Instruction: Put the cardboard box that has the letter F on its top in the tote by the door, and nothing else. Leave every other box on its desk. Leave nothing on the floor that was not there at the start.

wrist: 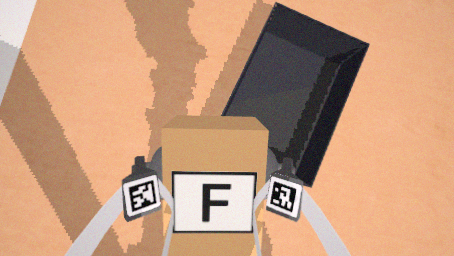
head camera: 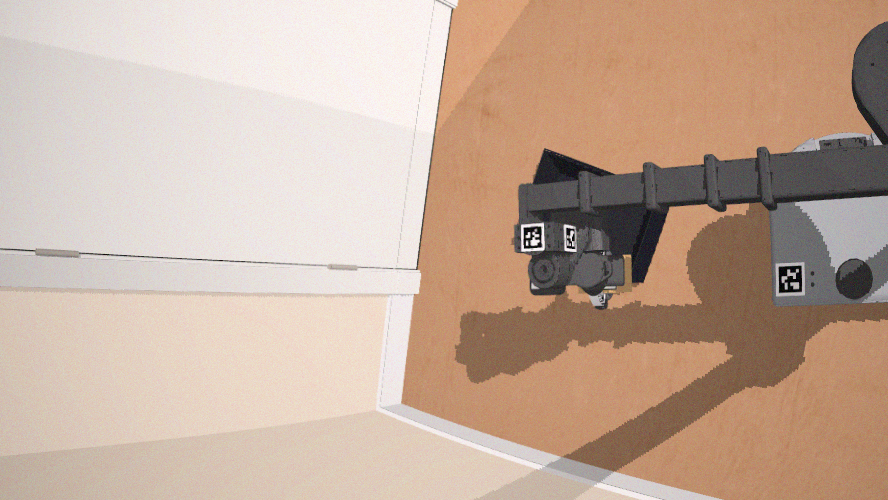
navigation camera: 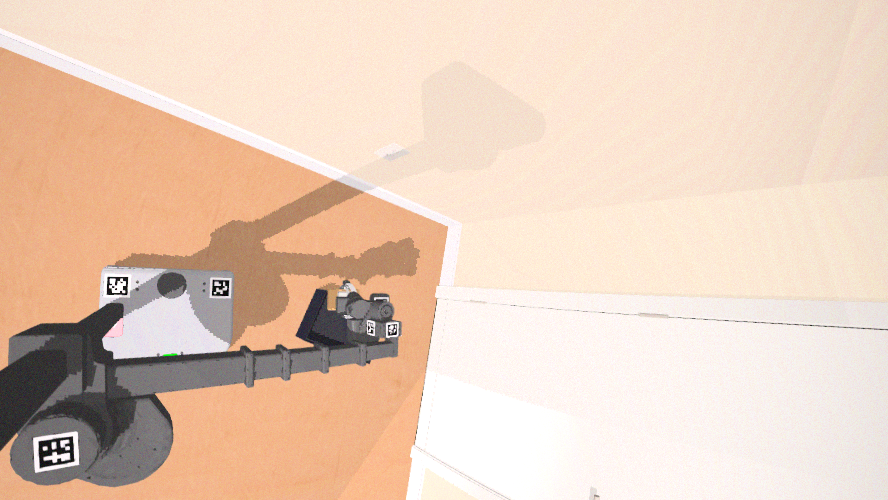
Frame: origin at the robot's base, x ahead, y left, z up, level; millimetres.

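Seen in the pictures: robot's base, origin of its link: (head camera: pixel 851 277) (navigation camera: pixel 171 283).
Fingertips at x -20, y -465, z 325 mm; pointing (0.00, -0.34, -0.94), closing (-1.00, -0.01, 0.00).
Offsets run from my fingertips to a thing's middle. "*": to the spot under its first point.
The cardboard box with the letter F @(dx +0, dy +16, dz +19 mm) (head camera: pixel 627 273) (navigation camera: pixel 332 300) (wrist: pixel 215 150) is held between the fingers of my gripper (wrist: pixel 215 161), its F label facing the wrist camera. The fingers press on its two sides. The black tote @(dx -139, dy -134, dz -275 mm) (head camera: pixel 651 248) (navigation camera: pixel 311 315) (wrist: pixel 341 110) stands open on the floor near the door. In the wrist view the held box overlaps the tote's lower left part, and the visible tote interior lies ahead and to the right. In the head and navigation views the wrist and arm cover part of the tote. The box's height over it cannot be told exactly.
The white door @(* dx -230, dy -651, dz +427 mm) (head camera: pixel 186 161) (navigation camera: pixel 559 372) and the cream wall (head camera: pixel 186 347) (navigation camera: pixel 590 124) stand beyond the wrist. My extended arm (head camera: pixel 683 180) (navigation camera: pixel 267 369) crosses above the tote. My base (head camera: pixel 789 236) (navigation camera: pixel 167 322) is on the tote's other side. Shadows fall on the floor.
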